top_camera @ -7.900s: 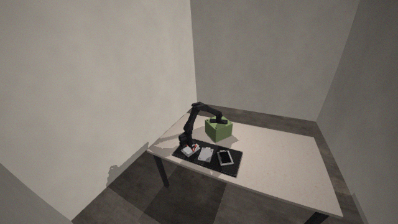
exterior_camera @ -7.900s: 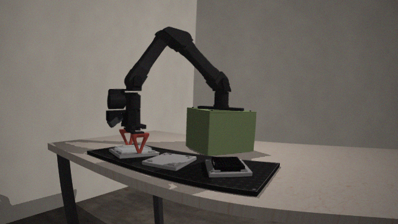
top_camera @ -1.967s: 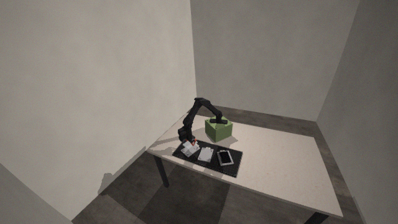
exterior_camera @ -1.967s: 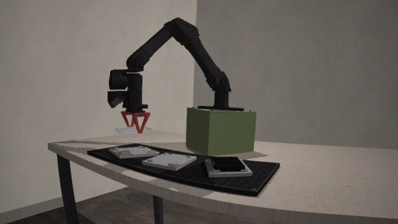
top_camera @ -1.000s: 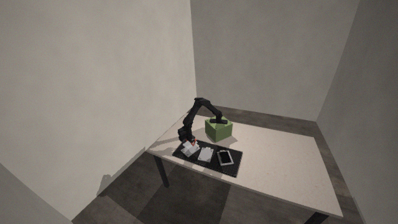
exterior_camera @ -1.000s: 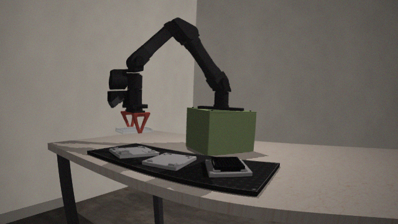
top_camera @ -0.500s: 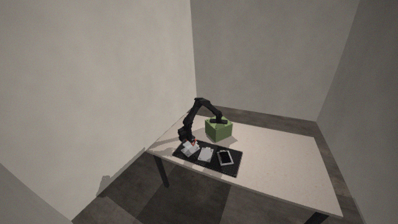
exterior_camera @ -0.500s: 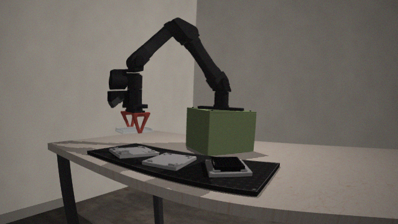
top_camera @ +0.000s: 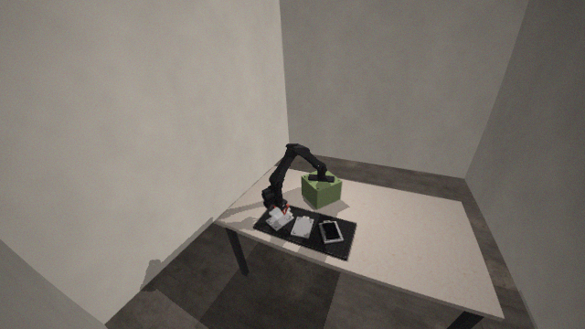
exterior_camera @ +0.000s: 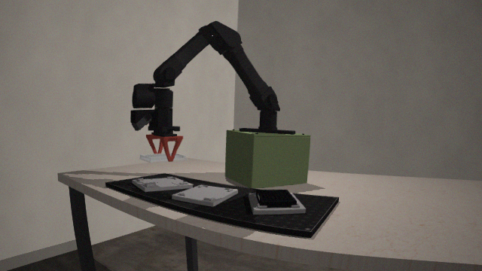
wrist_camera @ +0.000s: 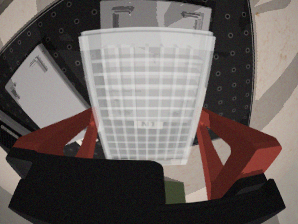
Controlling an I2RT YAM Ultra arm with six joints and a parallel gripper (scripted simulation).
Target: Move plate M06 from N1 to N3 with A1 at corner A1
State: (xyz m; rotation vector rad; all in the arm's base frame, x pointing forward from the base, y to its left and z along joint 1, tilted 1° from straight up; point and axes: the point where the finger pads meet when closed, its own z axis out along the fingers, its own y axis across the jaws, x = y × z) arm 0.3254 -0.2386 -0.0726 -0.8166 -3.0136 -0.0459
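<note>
My hand is 90 mm above the label, 80 mm past it and 40 mm to the right of it. Round my hand: black plate 350 mm to the left, 70 mm below, 50 mm ahead; white 96-well plate right at my hand.
</note>
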